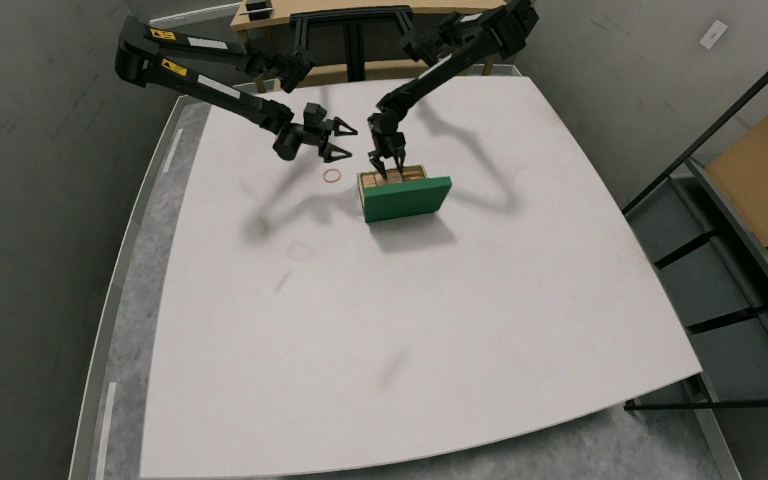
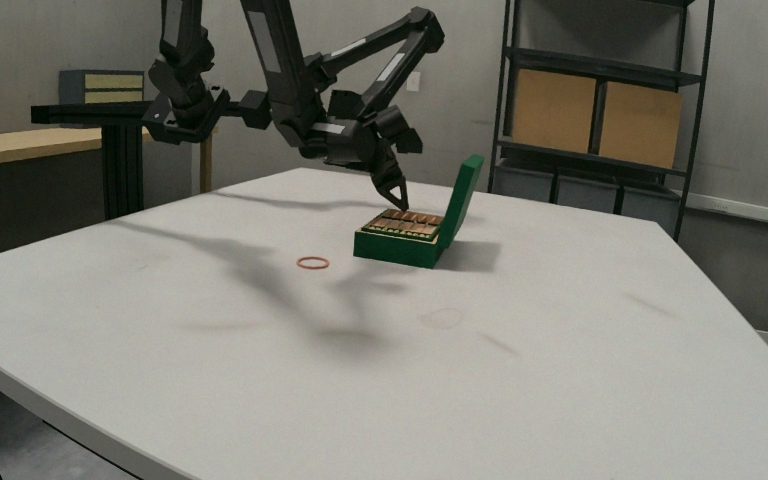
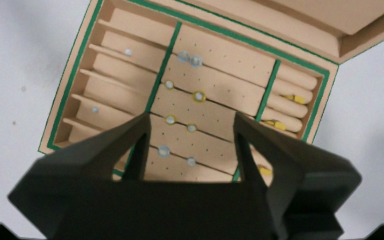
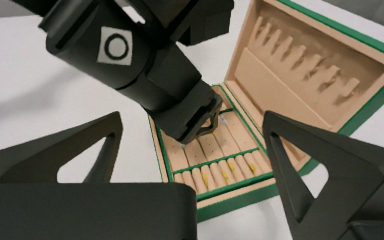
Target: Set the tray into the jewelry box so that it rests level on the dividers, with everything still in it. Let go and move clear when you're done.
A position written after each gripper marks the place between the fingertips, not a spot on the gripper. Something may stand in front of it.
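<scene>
Image 1 shows the right gripper [image 1: 355,144] and a green jewelry box [image 1: 389,201]. In image 2 the box [image 2: 398,250] appears with the left gripper [image 2: 405,207] and the right gripper [image 2: 375,156]. The left gripper [image 3: 192,120] is visible in image 3, while image 4 shows both the left gripper [image 4: 201,118] and the right gripper [image 4: 192,119].
</scene>
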